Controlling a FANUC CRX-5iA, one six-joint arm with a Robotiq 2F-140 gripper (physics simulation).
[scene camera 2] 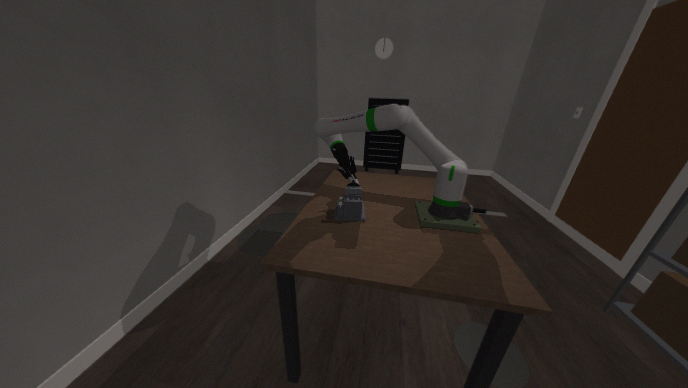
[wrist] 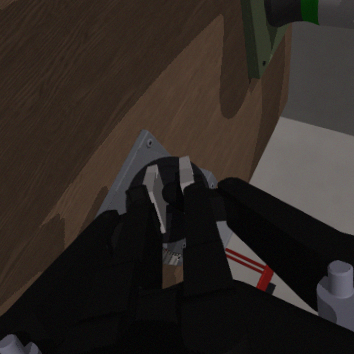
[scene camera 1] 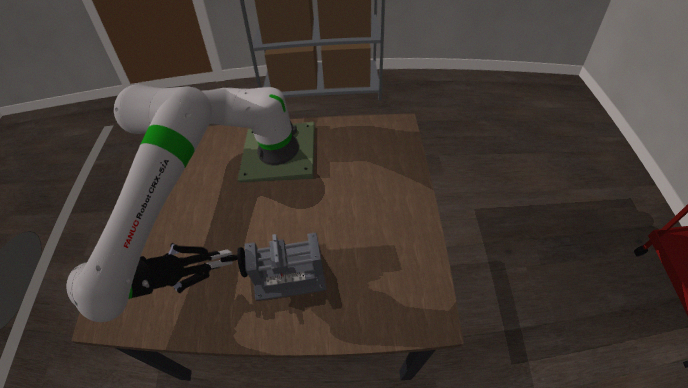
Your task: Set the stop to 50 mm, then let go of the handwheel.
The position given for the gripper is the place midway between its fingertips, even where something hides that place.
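The gripper (scene camera 1: 229, 256) visible. Black handwheel (wrist: 168, 166) visible, with the gripper (wrist: 171, 176).
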